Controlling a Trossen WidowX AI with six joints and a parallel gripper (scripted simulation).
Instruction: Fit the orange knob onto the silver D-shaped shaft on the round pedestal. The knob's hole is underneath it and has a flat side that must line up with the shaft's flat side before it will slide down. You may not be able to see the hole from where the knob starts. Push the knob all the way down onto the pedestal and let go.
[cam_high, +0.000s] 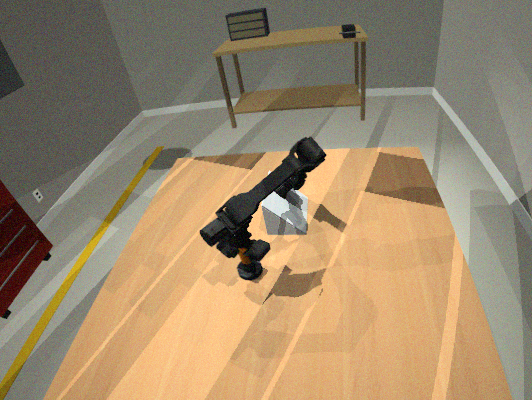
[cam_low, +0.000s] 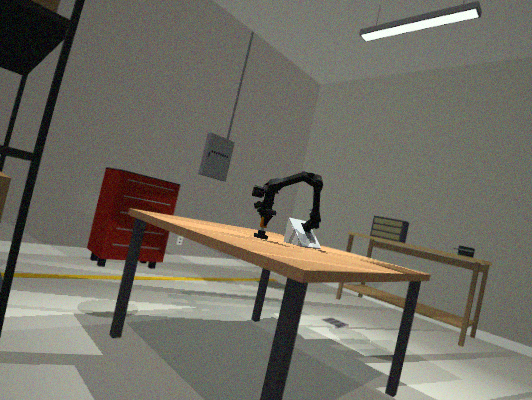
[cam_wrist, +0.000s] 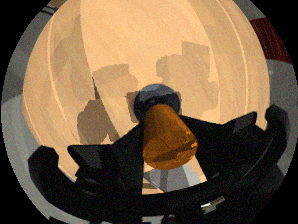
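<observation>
Now: gripper tip 30 mm below the orange knob. Round my gripper tip: dark round pedestal 40 mm below.
</observation>
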